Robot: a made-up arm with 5 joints.
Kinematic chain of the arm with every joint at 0, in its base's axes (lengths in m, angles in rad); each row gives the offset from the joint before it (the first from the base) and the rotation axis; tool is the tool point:
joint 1: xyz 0 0 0.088 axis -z
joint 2: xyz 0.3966 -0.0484 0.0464 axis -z
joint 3: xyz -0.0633 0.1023 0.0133 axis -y
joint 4: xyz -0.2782 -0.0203 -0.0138 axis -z
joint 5: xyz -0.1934 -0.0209 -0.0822 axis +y
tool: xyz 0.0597 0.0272 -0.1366
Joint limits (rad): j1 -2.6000..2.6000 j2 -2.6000..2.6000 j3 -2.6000..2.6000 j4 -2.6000..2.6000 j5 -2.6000..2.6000
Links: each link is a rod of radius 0.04 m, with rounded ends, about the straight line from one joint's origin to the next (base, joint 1, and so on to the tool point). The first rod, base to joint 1, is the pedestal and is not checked.
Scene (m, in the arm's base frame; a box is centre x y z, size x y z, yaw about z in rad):
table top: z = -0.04
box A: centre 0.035 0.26 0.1 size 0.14 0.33 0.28 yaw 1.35
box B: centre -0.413 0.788 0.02 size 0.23 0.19 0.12 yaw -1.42
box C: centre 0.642 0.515 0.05 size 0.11 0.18 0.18 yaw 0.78
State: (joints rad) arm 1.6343 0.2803 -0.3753 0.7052 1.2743
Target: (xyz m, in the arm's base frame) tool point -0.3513 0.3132 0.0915
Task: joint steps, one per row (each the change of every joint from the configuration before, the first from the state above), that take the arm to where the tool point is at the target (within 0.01 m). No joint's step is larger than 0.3 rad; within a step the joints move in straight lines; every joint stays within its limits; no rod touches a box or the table.
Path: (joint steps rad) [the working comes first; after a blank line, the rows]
Joints at the target: 1.9166 -0.8211 -0.2067 0.2103 1.3816
Straight joint move there: touches box A.

1: 0.0557 -0.0614 -0.1088 -0.2466 0.0564
2: 0.0558 -0.0614 -0.1088 -0.2466 0.0563
3: 0.0557 -0.0614 -0.1088 -0.2466 0.0564
4: 0.0558 -0.0614 -0.1088 -0.2466 0.0564
5: 0.0557 -0.0614 -0.1088 -0.2466 0.0563
6: 0.0012 -0.2648 0.2376 0.2460 -0.0581
7: 0.0012 -0.2648 0.2375 0.2461 -0.0582
8: 0.0012 -0.2648 0.2375 0.2460 -0.0582

